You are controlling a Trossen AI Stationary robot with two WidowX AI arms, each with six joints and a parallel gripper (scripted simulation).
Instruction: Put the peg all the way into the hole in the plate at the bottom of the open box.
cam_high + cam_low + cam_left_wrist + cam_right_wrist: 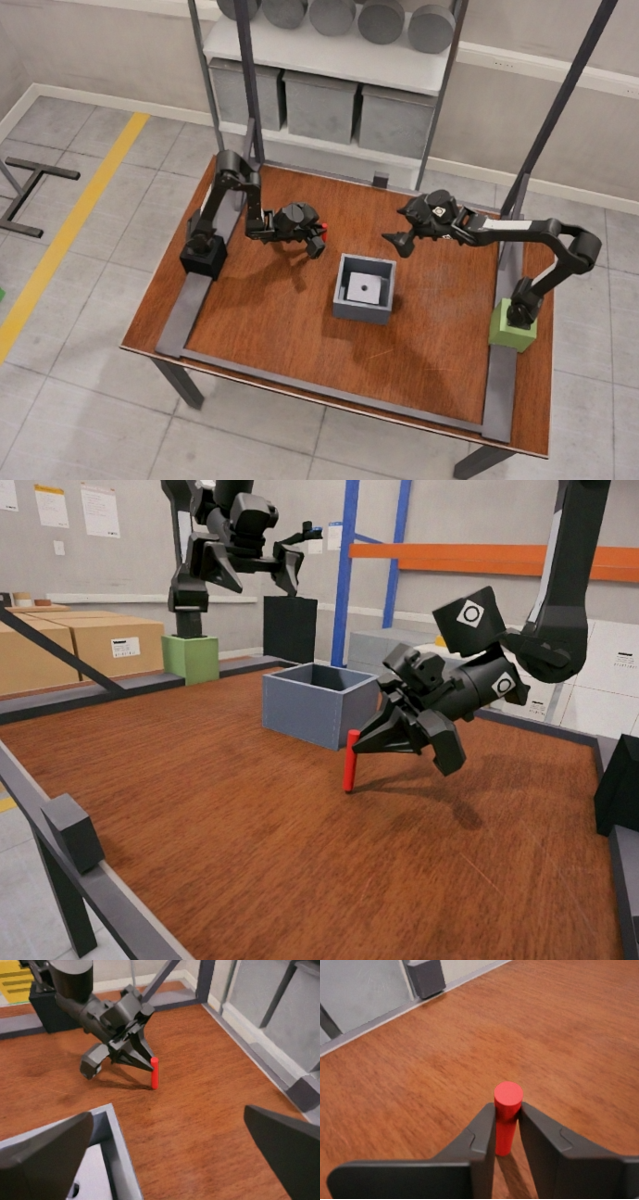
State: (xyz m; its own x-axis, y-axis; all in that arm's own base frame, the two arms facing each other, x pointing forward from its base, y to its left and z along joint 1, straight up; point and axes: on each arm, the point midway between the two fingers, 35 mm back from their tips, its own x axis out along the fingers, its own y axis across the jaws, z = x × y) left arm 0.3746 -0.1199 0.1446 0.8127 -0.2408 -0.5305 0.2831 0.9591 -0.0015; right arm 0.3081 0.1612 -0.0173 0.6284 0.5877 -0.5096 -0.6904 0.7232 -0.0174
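The plate is 18 cm to the left of my right hand, 14 cm ahead of it and 4 cm below it. From my right hand the other things lie so: grey box: 18 cm to the left, 14 cm ahead, 6 cm below; red peg: 4 cm below, 2 cm to the left, 2 cm behind.
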